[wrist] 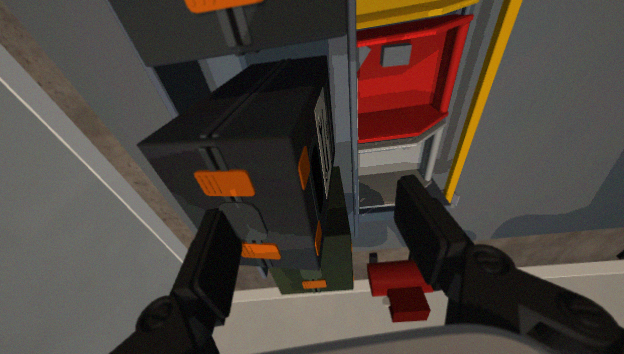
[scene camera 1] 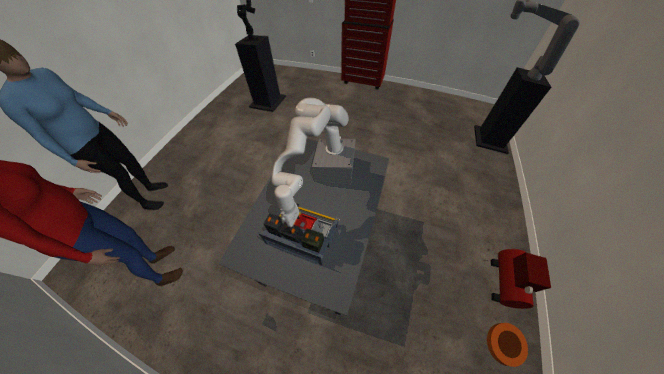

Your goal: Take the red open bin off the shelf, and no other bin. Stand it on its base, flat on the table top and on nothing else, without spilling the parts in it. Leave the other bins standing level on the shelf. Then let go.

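Places are measured from the arm's base along level axes (x ahead, y left, z up), in millimetres.
Where they show: gripper, fingertip midpoint: (wrist: pixel 313 212) (scene camera 1: pixel 292 224); arm's base, origin of the base link: (scene camera 1: pixel 334 148).
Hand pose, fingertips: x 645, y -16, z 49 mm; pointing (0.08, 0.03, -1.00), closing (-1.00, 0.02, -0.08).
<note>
Each offset is from my fingertips to the top centre of the thing. "pt": to the spot under its first point. Level surfaces: height alone.
The red open bin {dx -79, dy +4, dz -149 mm} (scene camera 1: pixel 304 221) (wrist: pixel 405 92) sits on the shelf (scene camera 1: pixel 292 249) (wrist: pixel 352 165), with small grey parts showing in it. A yellow bin {pt dx -105, dy -60, dz -152 mm} (wrist: pixel 425 11) stands on one side of it and a clear grey-white bin (scene camera 1: pixel 322 227) (wrist: pixel 392 156) on the other, in the same row. My gripper (scene camera 1: pixel 290 222) (wrist: pixel 313 212) is open with nothing between its fingers. In the wrist view its fingers hang in front of the dark case and the end of the bin row, and the red bin lies farther up the picture, apart from both fingers.
Dark cases with orange latches (scene camera 1: pixel 272 223) (wrist: pixel 280 200) and a green case {dx +21, dy +114, dz -33 mm} (scene camera 1: pixel 313 240) (wrist: pixel 336 260) stand on the shelf beside the bin row. A yellow rail {dx -184, dy +7, dz -165 mm} (scene camera 1: pixel 318 214) (wrist: pixel 481 102) runs along the bins' open side. The grey table top {dz -230 mm} (scene camera 1: pixel 280 272) (wrist: pixel 560 90) extends around the shelf.
</note>
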